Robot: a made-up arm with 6 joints.
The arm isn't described. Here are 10 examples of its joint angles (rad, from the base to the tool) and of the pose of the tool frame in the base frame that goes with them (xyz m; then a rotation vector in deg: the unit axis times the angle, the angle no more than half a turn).
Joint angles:
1: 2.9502 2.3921 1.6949 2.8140 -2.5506 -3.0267
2: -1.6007 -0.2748 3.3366 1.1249 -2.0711 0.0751
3: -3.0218 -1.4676 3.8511 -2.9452 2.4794 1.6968
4: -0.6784 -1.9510 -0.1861 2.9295 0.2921 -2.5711
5: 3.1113 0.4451 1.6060 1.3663 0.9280 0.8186
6: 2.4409 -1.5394 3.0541 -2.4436 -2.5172 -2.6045
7: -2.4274 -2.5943 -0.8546 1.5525 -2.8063 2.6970
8: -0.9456 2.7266 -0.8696 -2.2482 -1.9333 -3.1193
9: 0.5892 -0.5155 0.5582 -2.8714 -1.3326 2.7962
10: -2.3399 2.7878 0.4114 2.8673 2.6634 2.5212
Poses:
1: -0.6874 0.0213 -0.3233 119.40 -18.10 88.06
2: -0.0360 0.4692 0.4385 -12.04 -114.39 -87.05
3: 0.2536 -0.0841 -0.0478 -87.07 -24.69 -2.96
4: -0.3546 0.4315 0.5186 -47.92 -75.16 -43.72
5: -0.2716 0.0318 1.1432 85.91 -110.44 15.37
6: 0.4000 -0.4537 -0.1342 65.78 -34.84 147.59
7: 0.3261 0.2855 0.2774 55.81 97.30 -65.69
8: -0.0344 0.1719 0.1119 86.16 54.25 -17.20
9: -0.0613 0.0935 1.0512 29.76 -134.80 41.99
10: 0.1688 0.0139 -0.4940 -65.67 -45.74 -96.26
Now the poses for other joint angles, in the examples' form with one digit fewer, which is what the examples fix.
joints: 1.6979 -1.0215 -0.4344 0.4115 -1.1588 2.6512
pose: 0.114 -0.054 0.799 132.9 95.1 -38.4
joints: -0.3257 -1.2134 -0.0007 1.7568 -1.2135 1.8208
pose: -0.370 0.148 0.885 -96.0 113.3 -78.6
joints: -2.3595 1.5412 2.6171 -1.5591 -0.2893 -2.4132
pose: -0.555 -0.549 0.614 92.5 -96.4 63.4
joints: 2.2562 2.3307 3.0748 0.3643 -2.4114 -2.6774
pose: -0.318 0.560 0.272 35.6 72.6 -23.2
